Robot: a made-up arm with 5 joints.
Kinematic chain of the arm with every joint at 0, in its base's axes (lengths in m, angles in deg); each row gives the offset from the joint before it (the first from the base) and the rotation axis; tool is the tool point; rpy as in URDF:
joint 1: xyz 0 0 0.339 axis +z
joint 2: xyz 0 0 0 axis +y
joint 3: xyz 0.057 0 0.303 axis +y
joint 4: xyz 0.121 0 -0.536 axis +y
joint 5: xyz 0.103 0 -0.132 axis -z
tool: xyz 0 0 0 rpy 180 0 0
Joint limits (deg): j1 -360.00..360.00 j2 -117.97..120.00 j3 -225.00..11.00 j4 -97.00..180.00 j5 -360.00..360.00
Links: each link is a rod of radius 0.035 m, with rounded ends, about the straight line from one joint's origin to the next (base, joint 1, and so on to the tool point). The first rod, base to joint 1, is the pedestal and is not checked.
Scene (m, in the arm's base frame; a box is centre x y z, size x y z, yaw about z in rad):
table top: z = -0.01
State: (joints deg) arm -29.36 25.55 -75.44 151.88 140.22
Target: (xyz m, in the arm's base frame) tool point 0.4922 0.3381 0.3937
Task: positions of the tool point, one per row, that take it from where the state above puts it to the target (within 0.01 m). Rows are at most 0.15 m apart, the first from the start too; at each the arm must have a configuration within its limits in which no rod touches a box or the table.
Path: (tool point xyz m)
1: 0.5154 -0.1536 0.2853
2: 0.5536 -0.0370 0.3103
3: 0.5635 0.0887 0.3368
4: 0.5431 0.2163 0.3646
5: 0.4922 0.3381 0.3937

